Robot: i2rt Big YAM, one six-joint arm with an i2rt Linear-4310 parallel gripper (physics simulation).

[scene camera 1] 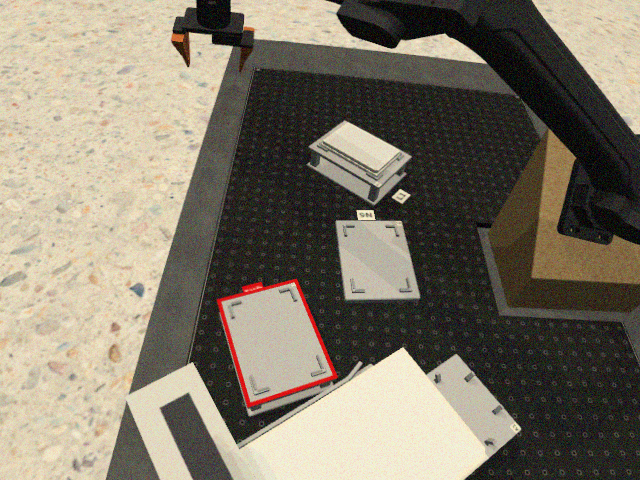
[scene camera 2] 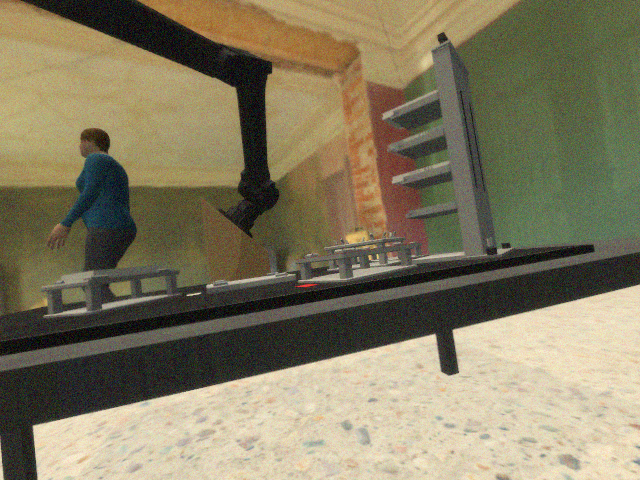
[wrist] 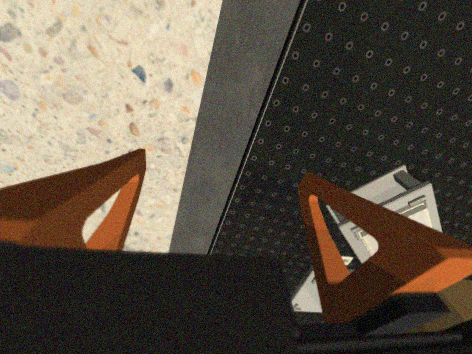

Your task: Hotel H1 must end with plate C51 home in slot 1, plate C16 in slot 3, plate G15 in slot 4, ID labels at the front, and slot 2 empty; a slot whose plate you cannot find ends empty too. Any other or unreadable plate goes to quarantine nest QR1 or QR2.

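Places are measured from the arm's base along level axes (x ahead, y left, z up), in centimetres.
Where they show: gripper, between the fingertips: [scene camera 1: 214, 68] [wrist: 230, 170]; arm's base, origin of its link: [scene camera 1: 590, 201] [scene camera 2: 233, 226].
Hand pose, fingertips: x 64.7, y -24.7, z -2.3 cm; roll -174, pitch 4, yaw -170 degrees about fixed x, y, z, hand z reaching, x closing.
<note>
Things, the pixels of their top centre, and the offset from my fingertips.
- pale plate, centre of its top: [wrist: 403, 247] [scene camera 1: 361, 145] [scene camera 2: 116, 269] dx -29.9, dy +7.4, dz -7.6 cm
- red-rimmed nest, centre of its top: [scene camera 1: 274, 335] [scene camera 2: 354, 248] dx -20.4, dy +48.1, dz -9.5 cm
- low grey nest, centre of its top: [scene camera 1: 376, 255] [scene camera 2: 249, 276] [wrist: 324, 297] dx -34.2, dy +29.6, dz -12.3 cm
- pegged grey platform, centre of its top: [scene camera 1: 447, 421] [scene camera 2: 363, 235] dx -42.7, dy +57.7, dz -6.5 cm
A pale plate [scene camera 1: 361, 144] [wrist: 424, 215] lies on the raised stand [scene camera 1: 336, 178] [wrist: 385, 187]; no ID can be read on it. Hotel H1 [scene camera 2: 457, 134] stands upright at the right in scene camera 2, with several shelves and no plate visible on them. In scene camera 1 what appears to be its top [scene camera 1: 361, 428] fills the bottom. The red-rimmed nest [scene camera 1: 276, 341] shows no plate; its red tag is unreadable. My gripper [scene camera 1: 214, 68] [wrist: 230, 170] is open and empty, high beyond the table's far left corner, apart from the plate. It does not show in scene camera 2.
A low grey nest [scene camera 1: 374, 258] [scene camera 2: 250, 282] with corner brackets lies between the raised stand and the red-rimmed nest. Another pegged grey platform [scene camera 1: 465, 392] sticks out beside the hotel. A brown block [scene camera 1: 584, 253] carries the arm base at the right. A person [scene camera 2: 105, 191] stands behind the table.
</note>
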